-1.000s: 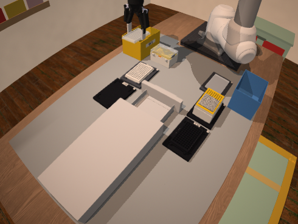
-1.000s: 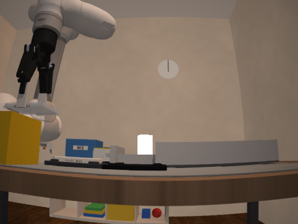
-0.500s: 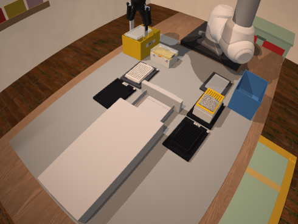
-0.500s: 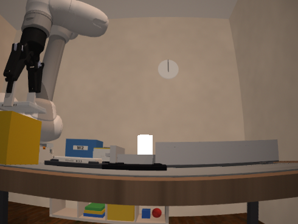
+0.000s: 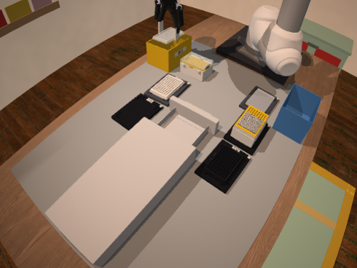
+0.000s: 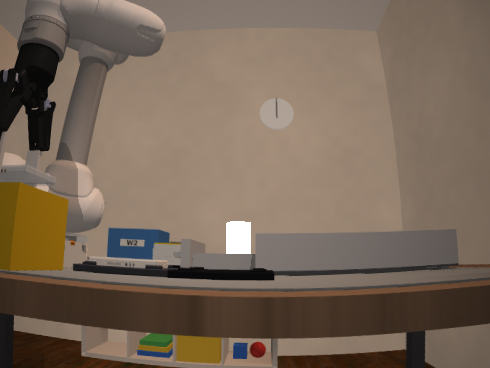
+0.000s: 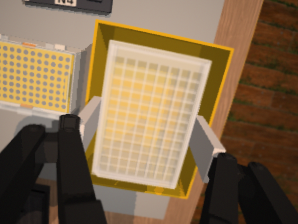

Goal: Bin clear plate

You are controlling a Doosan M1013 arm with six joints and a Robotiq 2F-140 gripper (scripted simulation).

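Now: the yellow bin W1 13 cm below my hand and 1 cm behind it. Also, from my hand: white plate: 15 cm to the left, 15 cm below, 15 cm ahead; then black nest N2: 32 cm ahead, 17 cm to the left, 16 cm below; then clear plate: 2 cm below.
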